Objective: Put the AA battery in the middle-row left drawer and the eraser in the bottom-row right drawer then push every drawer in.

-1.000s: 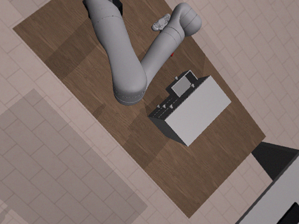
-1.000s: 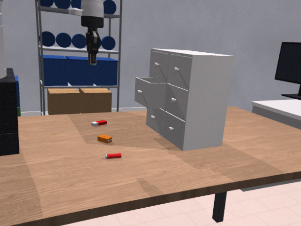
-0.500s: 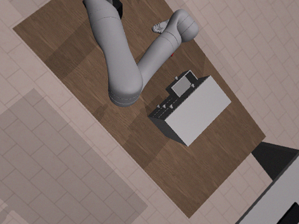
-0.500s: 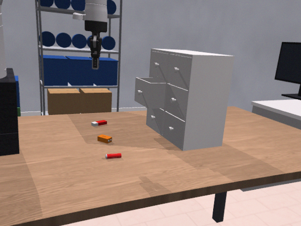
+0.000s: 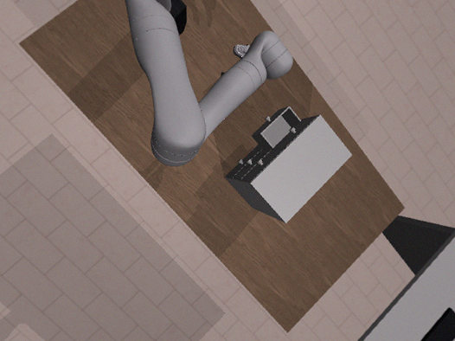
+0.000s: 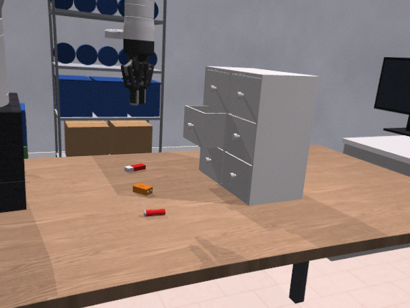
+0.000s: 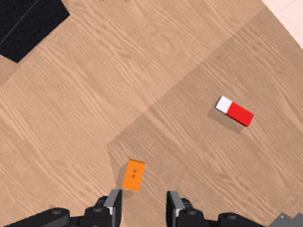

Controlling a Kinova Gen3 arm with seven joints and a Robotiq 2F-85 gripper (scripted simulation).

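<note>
My gripper is now 25 cm above the AA battery, 18 cm to the left of it and 1 cm past it. The rest, counted from my hand: eraser 25 cm below, 16 cm to the left, 4 cm ahead; orange battery 24 cm below, 4 cm to the right, 1 cm ahead.
</note>
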